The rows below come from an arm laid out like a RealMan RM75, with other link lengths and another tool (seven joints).
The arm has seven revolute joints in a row. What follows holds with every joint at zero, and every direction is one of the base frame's. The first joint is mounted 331.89 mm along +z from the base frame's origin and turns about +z. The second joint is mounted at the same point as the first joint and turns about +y. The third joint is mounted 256 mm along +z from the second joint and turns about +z. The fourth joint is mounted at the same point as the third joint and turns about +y. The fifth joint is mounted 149.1 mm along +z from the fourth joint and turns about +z. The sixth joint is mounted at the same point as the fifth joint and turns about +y. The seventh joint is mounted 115.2 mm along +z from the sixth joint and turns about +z. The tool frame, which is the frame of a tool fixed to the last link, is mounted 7 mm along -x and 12 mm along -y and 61 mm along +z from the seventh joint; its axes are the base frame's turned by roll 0, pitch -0.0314 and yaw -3.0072 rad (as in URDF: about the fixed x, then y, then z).
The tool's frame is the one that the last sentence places.
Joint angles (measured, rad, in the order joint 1, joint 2, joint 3, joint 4, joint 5, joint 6, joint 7), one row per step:
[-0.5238 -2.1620 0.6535 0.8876 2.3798 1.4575 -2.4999]
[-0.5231 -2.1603 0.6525 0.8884 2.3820 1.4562 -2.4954]
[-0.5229 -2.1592 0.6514 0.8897 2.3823 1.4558 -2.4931]
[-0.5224 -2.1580 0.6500 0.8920 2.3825 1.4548 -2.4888]
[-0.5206 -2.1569 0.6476 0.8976 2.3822 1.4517 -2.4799]
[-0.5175 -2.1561 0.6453 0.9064 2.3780 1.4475 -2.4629]
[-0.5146 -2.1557 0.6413 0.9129 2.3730 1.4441 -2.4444]
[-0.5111 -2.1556 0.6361 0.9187 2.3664 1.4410 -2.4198]
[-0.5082 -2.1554 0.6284 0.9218 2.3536 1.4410 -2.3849]
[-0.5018 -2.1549 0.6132 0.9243 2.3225 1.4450 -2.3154]
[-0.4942 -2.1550 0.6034 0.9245 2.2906 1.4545 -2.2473]
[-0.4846 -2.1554 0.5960 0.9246 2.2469 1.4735 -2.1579]
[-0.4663 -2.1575 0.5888 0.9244 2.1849 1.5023 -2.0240]
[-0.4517 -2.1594 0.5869 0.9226 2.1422 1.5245 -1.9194]
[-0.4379 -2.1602 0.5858 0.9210 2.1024 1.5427 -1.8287]
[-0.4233 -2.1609 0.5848 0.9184 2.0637 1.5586 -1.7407]
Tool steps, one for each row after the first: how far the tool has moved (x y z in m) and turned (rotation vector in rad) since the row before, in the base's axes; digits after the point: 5 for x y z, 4 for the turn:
[-0.00113 0.00027 0.00089 0.0023 0.0055 -0.0027]
[-0.00045 0.00041 0.00076 0.0025 0.0024 -0.0019]
[-0.00061 0.00061 0.00103 0.0041 0.0038 -0.0037]
[-0.00108 0.00116 0.00180 0.0093 0.0073 -0.0074]
[-0.00088 0.00177 0.00243 0.0145 0.0091 -0.0157]
[-0.00066 0.00150 0.00208 0.0137 0.0066 -0.0154]
[-0.00061 0.00141 0.00206 0.0147 0.0066 -0.0197]
[0.00051 0.00157 0.00199 0.0159 0.0022 -0.0289]
[0.00190 0.00242 0.00350 0.0302 -0.0024 -0.0569]
[0.00255 0.00079 0.00225 0.0226 -0.0042 -0.0577]
[0.00476 0.00016 0.00231 0.0250 -0.0064 -0.0814]
[0.00613 -0.00147 0.00301 0.0399 -0.0042 -0.1189]
[0.00419 -0.00203 0.00177 0.0307 0.0032 -0.0918]
[0.00343 -0.00160 0.00242 0.0334 0.0031 -0.0781]
[0.00276 -0.00172 0.00265 0.0369 0.0043 -0.0723]

